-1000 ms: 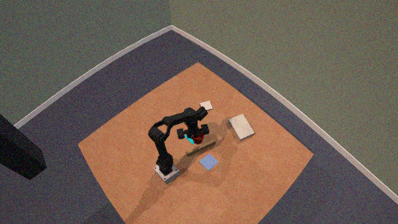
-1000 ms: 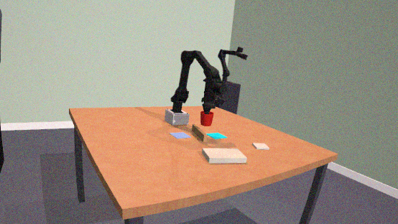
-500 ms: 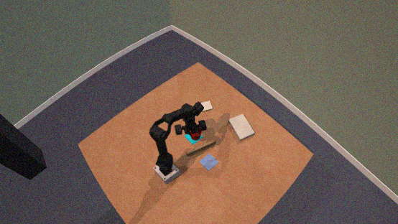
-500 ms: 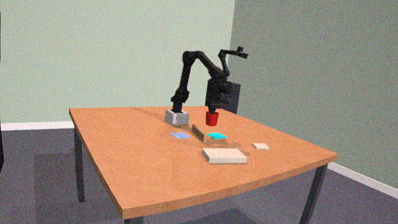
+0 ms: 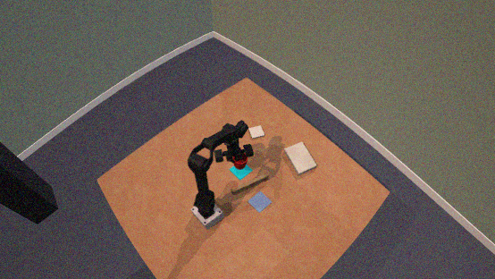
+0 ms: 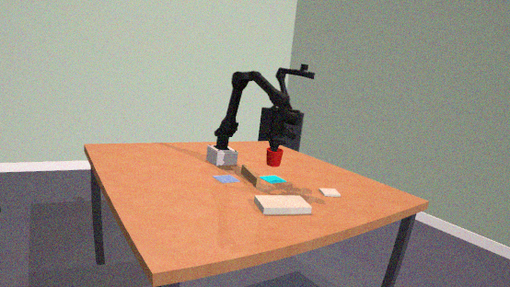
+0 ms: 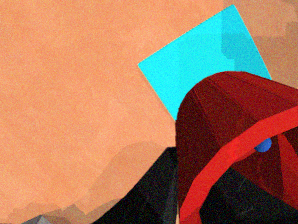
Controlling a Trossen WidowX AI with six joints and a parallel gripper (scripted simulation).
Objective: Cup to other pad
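My gripper tip is 40 mm short of the blue marble, 30 mm to the left of it and 20 mm above it. From my gripper tip the other things lie so: cyan pad: 110 mm below, 30 mm ahead, 10 mm to the right; light blue pad: 220 mm to the right, 110 mm below, 20 mm behind; red cup: 30 mm ahead, 20 mm to the right.
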